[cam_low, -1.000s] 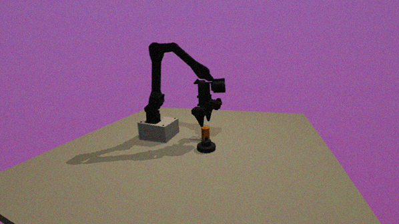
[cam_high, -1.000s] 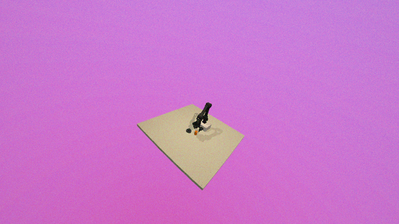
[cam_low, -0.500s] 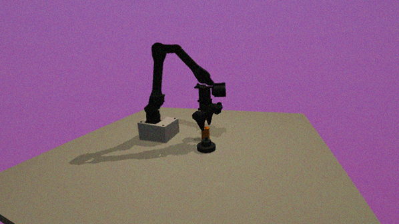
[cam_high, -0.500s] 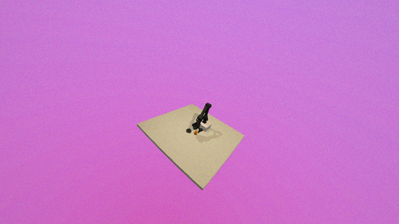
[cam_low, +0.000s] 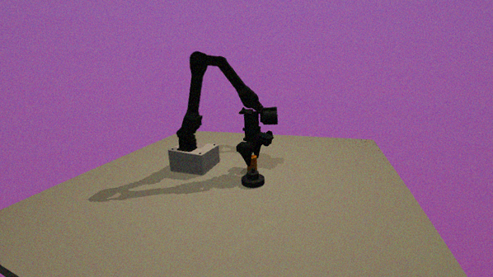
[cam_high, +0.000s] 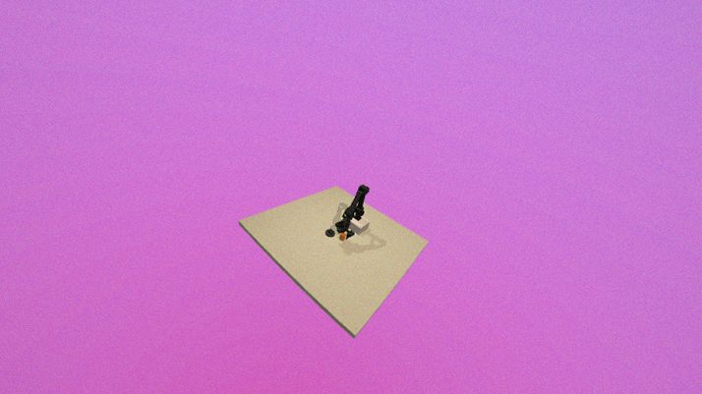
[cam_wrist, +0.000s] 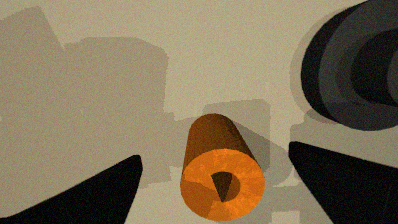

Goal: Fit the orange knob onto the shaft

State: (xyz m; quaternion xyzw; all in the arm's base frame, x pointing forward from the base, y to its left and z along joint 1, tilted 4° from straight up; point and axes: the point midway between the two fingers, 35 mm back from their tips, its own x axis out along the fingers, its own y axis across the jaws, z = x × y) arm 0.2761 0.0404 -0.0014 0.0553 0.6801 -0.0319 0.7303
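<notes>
Right now the orange knob is 10 mm below my gripper tip. From my gripper tip the other things lie so: round dark pedestal (30 mm ahead, 120 mm to the right, 10 mm below).
</notes>
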